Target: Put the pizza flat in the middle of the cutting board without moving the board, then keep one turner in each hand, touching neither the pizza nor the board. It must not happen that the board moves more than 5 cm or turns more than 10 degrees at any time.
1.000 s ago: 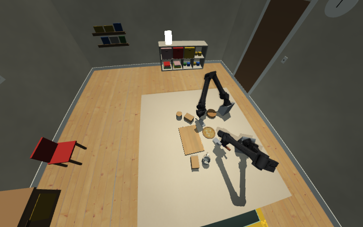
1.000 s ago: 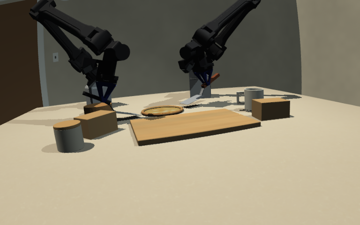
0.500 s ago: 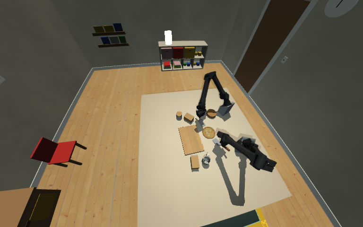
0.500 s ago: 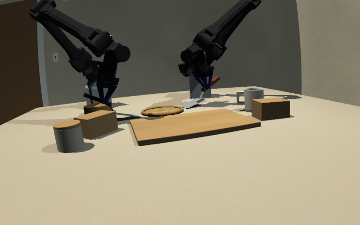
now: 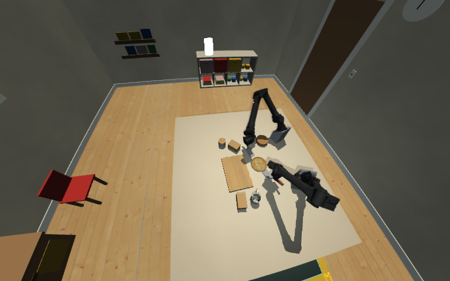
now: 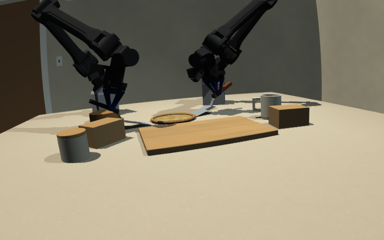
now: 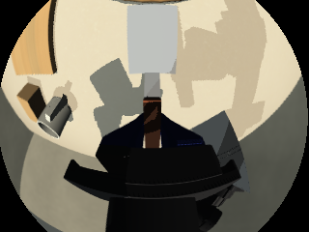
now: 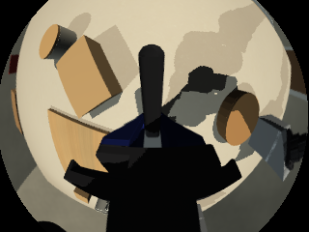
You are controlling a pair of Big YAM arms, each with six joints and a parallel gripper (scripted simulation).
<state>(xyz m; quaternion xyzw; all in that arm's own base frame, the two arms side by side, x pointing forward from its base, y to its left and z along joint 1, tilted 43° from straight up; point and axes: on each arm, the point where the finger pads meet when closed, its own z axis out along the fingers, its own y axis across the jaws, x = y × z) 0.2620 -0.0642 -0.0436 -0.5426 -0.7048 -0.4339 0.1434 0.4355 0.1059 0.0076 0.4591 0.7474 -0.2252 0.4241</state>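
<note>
My left hand is 210 mm to the left of the pizza, 80 mm short of it and 70 mm above it. Also, from my left hand: cutting board 340 mm ahead, 150 mm to the right, 70 mm below; black-handled turner 430 mm to the right, 180 mm ahead, 10 mm below; brown-handled turner 30 mm to the right, 30 mm below, 10 mm ahead.
My right hand is 1 cm to the right of the black-handled turner and 1 cm above it. From my right hand the other things lie so: pizza (23 cm to the left, 9 cm behind, 7 cm below); cutting board (28 cm to the left, 17 cm ahead, 7 cm below); lidded canister (27 cm ahead, 8 cm to the right, 5 cm below).
</note>
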